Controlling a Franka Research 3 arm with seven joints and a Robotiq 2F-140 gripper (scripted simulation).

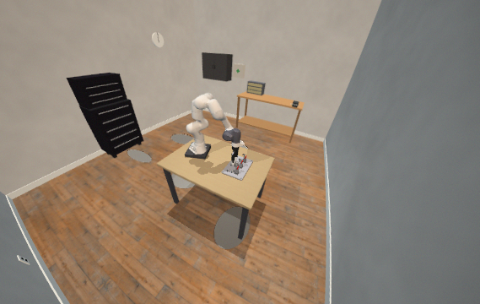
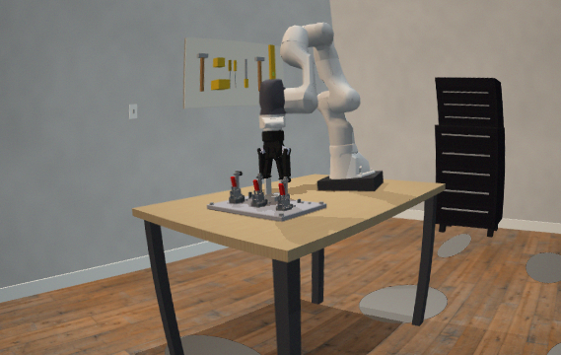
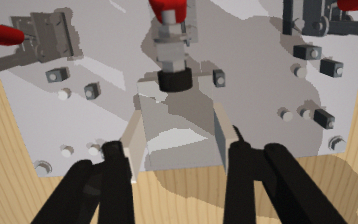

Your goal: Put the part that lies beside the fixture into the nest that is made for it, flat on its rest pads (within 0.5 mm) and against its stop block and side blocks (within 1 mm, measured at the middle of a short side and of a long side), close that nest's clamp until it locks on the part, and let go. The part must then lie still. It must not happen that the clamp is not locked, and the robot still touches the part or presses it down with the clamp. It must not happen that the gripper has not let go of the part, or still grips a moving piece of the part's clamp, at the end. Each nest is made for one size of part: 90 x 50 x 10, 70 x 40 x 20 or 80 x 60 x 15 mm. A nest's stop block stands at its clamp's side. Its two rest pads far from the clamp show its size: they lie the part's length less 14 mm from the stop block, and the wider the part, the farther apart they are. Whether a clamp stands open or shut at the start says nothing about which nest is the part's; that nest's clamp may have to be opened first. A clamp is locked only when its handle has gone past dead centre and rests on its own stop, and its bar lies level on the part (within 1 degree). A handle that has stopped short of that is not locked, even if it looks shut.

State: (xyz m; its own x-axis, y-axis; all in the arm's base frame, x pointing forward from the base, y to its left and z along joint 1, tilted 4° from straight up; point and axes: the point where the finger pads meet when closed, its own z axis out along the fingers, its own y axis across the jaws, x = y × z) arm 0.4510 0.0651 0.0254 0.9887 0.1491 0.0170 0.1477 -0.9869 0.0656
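Right now the grey part is 30 mm below my hand. Round my hand: grey fixture plate (50 mm below, 50 mm ahead); clamp (100 mm to the right, 100 mm ahead).
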